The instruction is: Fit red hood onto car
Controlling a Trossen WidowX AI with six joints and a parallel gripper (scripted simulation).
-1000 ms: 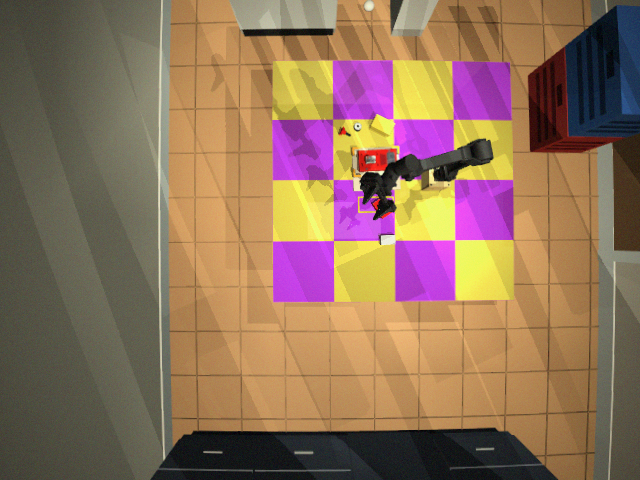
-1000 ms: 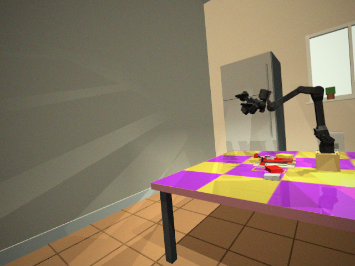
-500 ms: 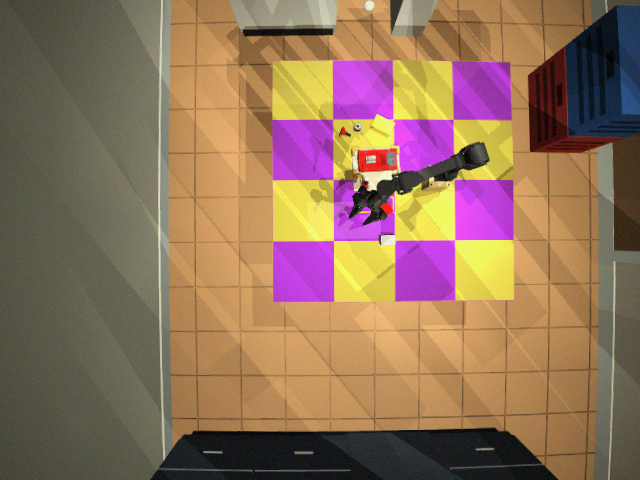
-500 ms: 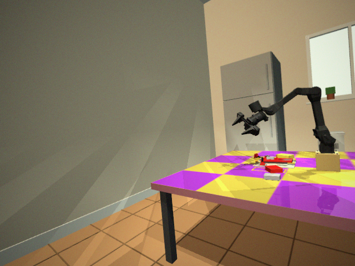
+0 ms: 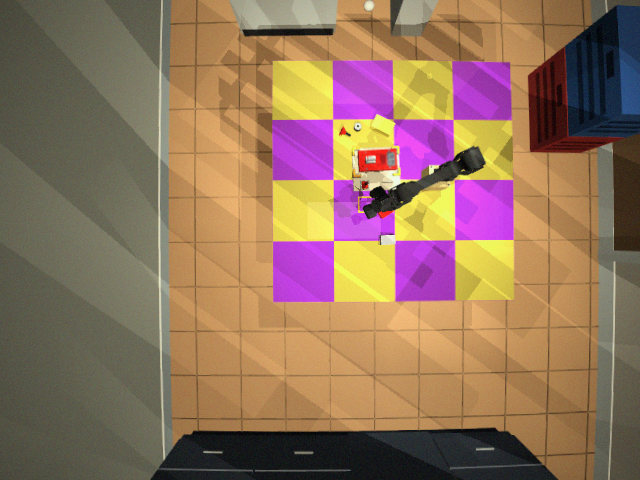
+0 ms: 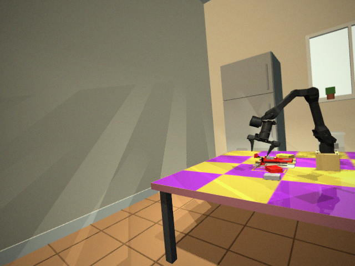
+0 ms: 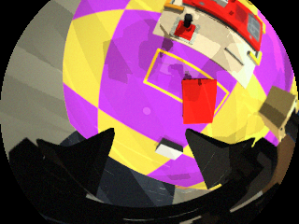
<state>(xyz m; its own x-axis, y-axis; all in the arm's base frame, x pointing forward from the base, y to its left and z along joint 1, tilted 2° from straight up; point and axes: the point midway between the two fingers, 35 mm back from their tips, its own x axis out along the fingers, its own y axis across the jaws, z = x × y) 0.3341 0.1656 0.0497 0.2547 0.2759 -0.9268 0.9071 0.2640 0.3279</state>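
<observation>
Right now the red hood is 10 cm below my gripper tip, 7 cm behind it and 4 cm to the right of it. The rest, counted from my gripper tip: grey block (13 cm to the left, 10 cm below, 8 cm behind); yellow block (47 cm to the right, 10 cm below, 9 cm behind); small wheel (47 cm to the right, 11 cm below, 4 cm ahead).
</observation>
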